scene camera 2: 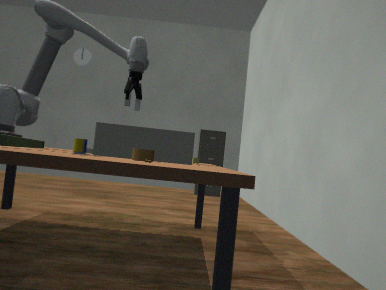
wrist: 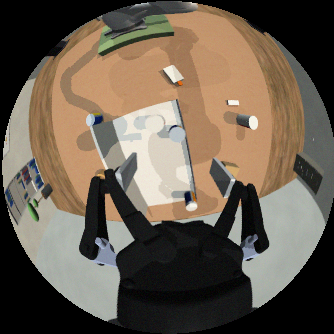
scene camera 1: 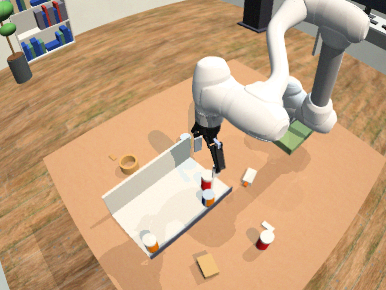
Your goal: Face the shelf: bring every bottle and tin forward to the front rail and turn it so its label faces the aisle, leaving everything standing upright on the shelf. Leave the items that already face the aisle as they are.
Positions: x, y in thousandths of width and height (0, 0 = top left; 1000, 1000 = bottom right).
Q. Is my gripper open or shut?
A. Open.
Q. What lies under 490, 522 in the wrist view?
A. A white shelf tray.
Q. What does my gripper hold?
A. Nothing.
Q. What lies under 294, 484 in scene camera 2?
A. A shelf back wall.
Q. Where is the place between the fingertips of my gripper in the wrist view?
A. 522, 487
